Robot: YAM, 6 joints.
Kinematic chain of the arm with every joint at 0, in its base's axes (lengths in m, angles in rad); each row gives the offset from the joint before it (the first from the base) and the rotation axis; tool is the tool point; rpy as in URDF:
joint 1: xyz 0 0 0.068 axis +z
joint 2: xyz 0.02 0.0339 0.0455 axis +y
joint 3: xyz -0.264 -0.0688 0 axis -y
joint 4: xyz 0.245 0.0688 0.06 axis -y
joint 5: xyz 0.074 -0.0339 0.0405 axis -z
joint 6: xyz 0.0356 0 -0.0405 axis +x
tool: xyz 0 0 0 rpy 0 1.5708 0
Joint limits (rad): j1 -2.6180..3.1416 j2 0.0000..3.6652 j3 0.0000..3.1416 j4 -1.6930..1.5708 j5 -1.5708..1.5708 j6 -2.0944..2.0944
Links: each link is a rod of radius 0.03 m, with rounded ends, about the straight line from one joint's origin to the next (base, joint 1, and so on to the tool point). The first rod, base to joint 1, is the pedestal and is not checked.
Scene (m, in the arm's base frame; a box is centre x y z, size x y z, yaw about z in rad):
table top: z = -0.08
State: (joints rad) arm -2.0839 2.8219 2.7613 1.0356 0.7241 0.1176
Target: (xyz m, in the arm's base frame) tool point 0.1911 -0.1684 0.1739
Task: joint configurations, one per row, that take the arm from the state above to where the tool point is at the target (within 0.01 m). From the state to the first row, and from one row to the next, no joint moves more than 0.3 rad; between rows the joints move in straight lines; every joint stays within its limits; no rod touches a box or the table.
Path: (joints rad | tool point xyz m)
1: -1.9196 2.6826 2.4930 1.0634 0.7531 0.1176 | -0.2186 -0.5300 0.3199
2: -1.7554 2.5432 2.2247 1.0912 0.7821 0.1176 | -0.1276 -0.5465 0.3118
3: -1.5911 2.4039 1.9564 1.1190 0.8111 0.1176 | -0.0368 -0.5387 0.3004
4: -1.4269 2.2646 1.6881 1.1468 0.8402 0.1176 | 0.0468 -0.5078 0.2860
5: -1.2626 2.1252 1.4198 1.1747 0.8692 0.1176 | 0.1169 -0.4570 0.2687
6: -1.0984 1.9859 1.1515 1.2025 0.8982 0.1176 | 0.1687 -0.3913 0.2485
7: -0.9341 1.8466 0.8832 1.2303 0.9272 0.1176 | 0.1989 -0.3168 0.2257
8: -0.7698 1.7072 0.6149 1.2581 0.9562 0.1176 | 0.2061 -0.2403 0.2008
9: -0.6056 1.5679 0.3466 1.2859 0.9852 0.1176 | 0.1911 -0.1684 0.1739

